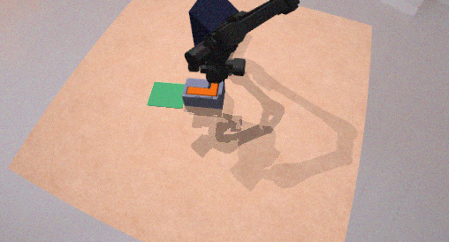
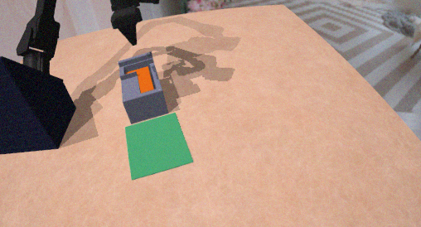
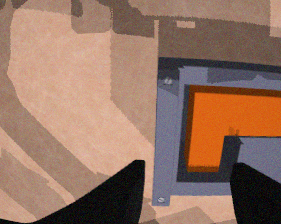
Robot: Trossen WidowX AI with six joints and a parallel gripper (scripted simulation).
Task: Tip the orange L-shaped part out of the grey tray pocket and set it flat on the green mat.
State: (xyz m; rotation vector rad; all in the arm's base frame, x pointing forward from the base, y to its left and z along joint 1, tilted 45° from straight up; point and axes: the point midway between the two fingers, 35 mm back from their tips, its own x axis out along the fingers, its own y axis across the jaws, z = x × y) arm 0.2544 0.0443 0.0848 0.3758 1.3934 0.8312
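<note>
Right now the orange L-shaped part is 80 mm below my gripper tip and 50 mm to the right of it. Also, from my gripper tip: green mat (210 mm to the right, 150 mm below, 50 mm ahead).
</note>
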